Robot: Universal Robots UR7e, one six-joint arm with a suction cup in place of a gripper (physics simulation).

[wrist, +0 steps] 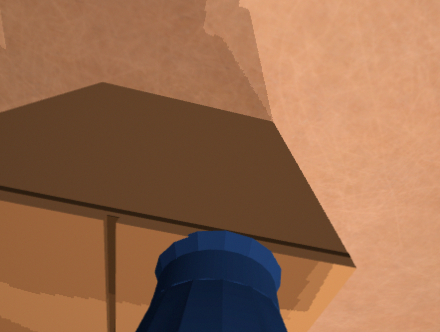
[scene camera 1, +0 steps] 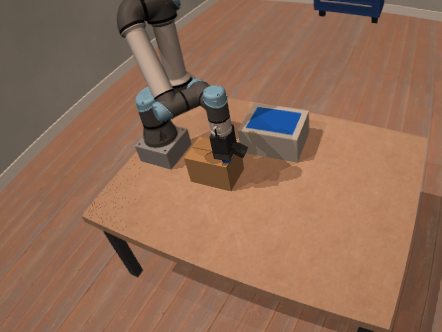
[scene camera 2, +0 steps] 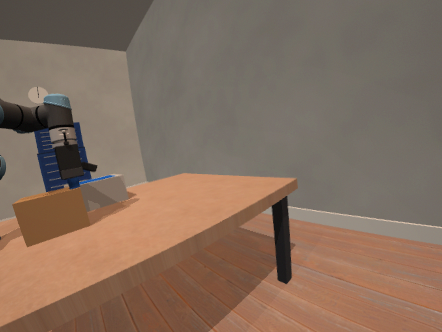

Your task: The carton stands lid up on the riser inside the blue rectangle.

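Seen in the pictures: hand, its tool point: (wrist: 213,242) (scene camera 1: 227,162) (scene camera 2: 76,191); arm's base, origin of its link: (scene camera 1: 160,136).
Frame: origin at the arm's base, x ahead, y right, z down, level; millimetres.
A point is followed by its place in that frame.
Note:
The brown carton (scene camera 1: 210,173) {x 296, y 158, z 13 mm} (scene camera 2: 49,216) {x 269, y 156, z 22 mm} (wrist: 141,161) {x 377, y 97, z -9 mm} stands on the table, lid seam up, between the robot base and the riser. My blue suction cup (scene camera 1: 225,161) (wrist: 217,246) sits on the carton's lid near its right edge, right at the edge in the wrist view. In scene camera 2 the cup itself is hard to make out under the black tool body. The grey riser (scene camera 1: 271,144) {x 481, y -47, z 15 mm} (scene camera 2: 106,191) {x 498, y -46, z 26 mm} stands just right of the carton. The blue rectangle (scene camera 1: 274,120) {x 472, y -147, z -30 mm} (scene camera 2: 96,178) {x 495, y -170, z -32 mm} on its top has nothing on it.
The arm's grey base block (scene camera 1: 162,151) {x 55, y 90, z 0 mm} stands on the table's (scene camera 1: 249,232) {x 500, y 336, z 90 mm} back left corner, close to the carton. A blue drawer cabinet (scene camera 1: 348,5) (scene camera 2: 46,143) stands on the floor by the far wall.

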